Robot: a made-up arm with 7 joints.
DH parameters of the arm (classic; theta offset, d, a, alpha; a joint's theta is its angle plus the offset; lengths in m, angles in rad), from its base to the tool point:
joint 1: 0 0.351 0 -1.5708
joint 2: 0 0 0 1.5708
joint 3: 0 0.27 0.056 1.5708
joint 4: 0 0 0.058 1.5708
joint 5: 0 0.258 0 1.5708
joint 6: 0 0 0.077 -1.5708
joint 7: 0 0.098 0 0
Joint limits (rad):
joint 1: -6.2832..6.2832
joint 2: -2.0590..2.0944
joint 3: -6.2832..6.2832
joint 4: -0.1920..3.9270
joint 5: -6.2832..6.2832
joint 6: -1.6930..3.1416
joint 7: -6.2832..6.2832
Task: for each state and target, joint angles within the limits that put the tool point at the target. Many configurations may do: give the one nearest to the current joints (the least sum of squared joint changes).
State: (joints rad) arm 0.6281 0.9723 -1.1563 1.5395 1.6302 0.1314 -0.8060
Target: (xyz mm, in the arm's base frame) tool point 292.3 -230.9 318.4
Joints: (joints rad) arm 0.6025 0.9888 -1.1322 0.8792 1.7829 0.0365 -0.8060
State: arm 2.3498 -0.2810 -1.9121 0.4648 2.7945 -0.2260 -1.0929
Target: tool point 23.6 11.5 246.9
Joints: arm 2.3640 -0.5028 -2.1204 0.0107 2.6409 0.0122 -1.0929
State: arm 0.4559 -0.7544 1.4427 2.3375 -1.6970 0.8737 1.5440
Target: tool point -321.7 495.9 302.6
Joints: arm -0.2673 -1.4308 1.8602 1.8449 -1.6899 0.7251 1.5440
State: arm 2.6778 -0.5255 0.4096 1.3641 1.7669 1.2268 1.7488
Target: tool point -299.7 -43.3 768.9
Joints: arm 2.6023 -0.4330 0.3163 1.4081 1.7816 1.1872 1.7488
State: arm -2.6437 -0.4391 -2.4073 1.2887 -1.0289 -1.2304 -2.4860
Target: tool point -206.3 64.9 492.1
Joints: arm -2.1025 -0.2523 -1.6936 0.4782 -1.5518 -1.4346 -2.4860
